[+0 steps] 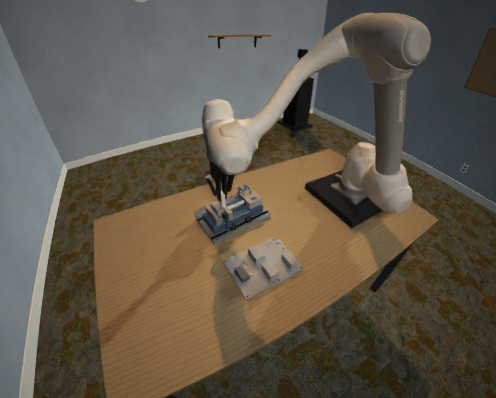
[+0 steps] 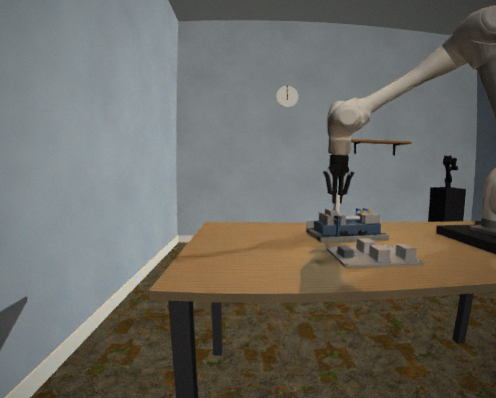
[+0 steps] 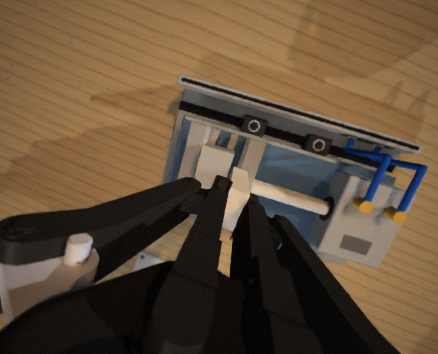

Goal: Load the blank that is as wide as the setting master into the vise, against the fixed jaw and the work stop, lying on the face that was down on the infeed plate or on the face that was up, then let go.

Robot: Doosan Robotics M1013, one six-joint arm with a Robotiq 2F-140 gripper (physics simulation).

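Places are measured from the arm's base along level axes (x left, y up, z ahead), in millimetres.
Pixels of known places: gripper, fingertip midpoint: (image 1: 222,205) (image 2: 336,211) (image 3: 234,182); arm's base, origin of the base link: (image 1: 352,190).
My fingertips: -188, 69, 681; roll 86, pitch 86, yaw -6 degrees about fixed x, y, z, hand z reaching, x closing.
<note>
For each thing: its top centre in the pictures, then the offset to it from my fingertips, as dx, dy, dz. "spot": a spot on its surface instead.
- vise, middle of its top: (image 3: 281,194) (image 2: 347,213) (image 1: 232,202) -3, -6, -50
- vise's cross jaw, middle of its top: (image 3: 241,186) (image 1: 224,206) +4, -9, -9
- light grey block, middle of its top: (image 3: 209,179) (image 1: 217,205) (image 2: 331,209) +3, +11, +24
- infeed plate, middle of its top: (image 2: 372,254) (image 1: 263,264) +291, -97, -18
- darker grey block, middle of its top: (image 2: 345,247) (image 1: 241,272) +290, -72, +77
- pale rod, middle of its top: (image 3: 289,199) +1, -19, -64
- grey end block, surface spot: (image 3: 357,225) (image 1: 249,196) spot: +2, -9, -138
- rail with two dark clamps, surface spot: (image 3: 254,125) spot: -63, -67, -2
My gripper (image 1: 224,194) (image 2: 337,199) (image 3: 234,182) points down over the vise (image 1: 245,216) (image 2: 357,228) (image 3: 295,165). Its fingers are nearly together, shut on a pale upright post (image 1: 223,201) (image 2: 337,204) (image 3: 240,180) beside the vise's cross jaw (image 3: 253,155). A light grey block (image 3: 215,162) lies in the vise between that jaw and the left end jaw (image 3: 194,147); the fingers hide its near end, so I cannot tell its contact with the work stop. The infeed plate (image 1: 255,288) (image 2: 357,260) carries a darker grey block (image 1: 242,272) (image 2: 345,251) and several lighter blocks.
The vise has a pale rod (image 3: 290,195), a grey end block (image 1: 253,199) (image 3: 357,225) and blue handles (image 1: 244,189) (image 3: 382,175). A rail with two dark clamps (image 3: 254,125) runs along one side. The robot's black base plate (image 1: 345,210) is at the table's right.
</note>
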